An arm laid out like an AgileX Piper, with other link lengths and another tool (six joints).
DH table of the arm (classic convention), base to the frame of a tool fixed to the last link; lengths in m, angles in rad. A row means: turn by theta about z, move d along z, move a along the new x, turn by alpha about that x. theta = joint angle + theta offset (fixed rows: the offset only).
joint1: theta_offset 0; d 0.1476; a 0; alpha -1.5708
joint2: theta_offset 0.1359; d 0; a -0.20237; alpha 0
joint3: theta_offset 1.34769; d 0; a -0.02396; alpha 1.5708
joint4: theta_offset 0; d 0.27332; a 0; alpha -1.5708
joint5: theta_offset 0; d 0; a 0; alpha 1.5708
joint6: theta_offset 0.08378; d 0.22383; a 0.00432; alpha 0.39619
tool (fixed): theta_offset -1.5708; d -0.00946; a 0; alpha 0
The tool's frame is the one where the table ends.
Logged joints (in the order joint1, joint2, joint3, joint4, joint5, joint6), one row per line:
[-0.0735, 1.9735, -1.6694, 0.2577, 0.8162, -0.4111]
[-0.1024, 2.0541, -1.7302, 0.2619, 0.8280, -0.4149]
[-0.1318, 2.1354, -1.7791, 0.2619, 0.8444, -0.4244]
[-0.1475, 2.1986, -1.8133, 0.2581, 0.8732, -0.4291]
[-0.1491, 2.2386, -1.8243, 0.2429, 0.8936, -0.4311]
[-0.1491, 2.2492, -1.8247, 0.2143, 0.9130, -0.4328]
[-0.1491, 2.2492, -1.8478, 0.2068, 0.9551, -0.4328]
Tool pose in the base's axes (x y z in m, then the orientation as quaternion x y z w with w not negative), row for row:
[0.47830, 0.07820, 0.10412, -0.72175, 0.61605, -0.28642, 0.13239]
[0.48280, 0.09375, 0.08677, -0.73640, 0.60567, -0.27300, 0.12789]
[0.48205, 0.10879, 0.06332, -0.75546, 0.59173, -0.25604, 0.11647]
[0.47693, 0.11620, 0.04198, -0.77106, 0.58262, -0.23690, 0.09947]
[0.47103, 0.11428, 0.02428, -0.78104, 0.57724, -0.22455, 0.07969]
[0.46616, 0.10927, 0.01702, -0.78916, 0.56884, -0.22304, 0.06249]
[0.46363, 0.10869, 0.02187, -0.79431, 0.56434, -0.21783, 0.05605]
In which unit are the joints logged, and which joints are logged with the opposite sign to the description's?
The joints are logged in radians. Opposite sign: joint1.
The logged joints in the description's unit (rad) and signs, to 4 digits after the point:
[0.0735, 1.9735, -1.6694, 0.2577, 0.8162, -0.4111]
[0.1024, 2.0541, -1.7302, 0.2619, 0.8280, -0.4149]
[0.1318, 2.1354, -1.7791, 0.2619, 0.8444, -0.4244]
[0.1475, 2.1986, -1.8133, 0.2581, 0.8732, -0.4291]
[0.1491, 2.2386, -1.8243, 0.2429, 0.8936, -0.4311]
[0.1491, 2.2492, -1.8247, 0.2143, 0.9130, -0.4328]
[0.1491, 2.2492, -1.8478, 0.2068, 0.9551, -0.4328]

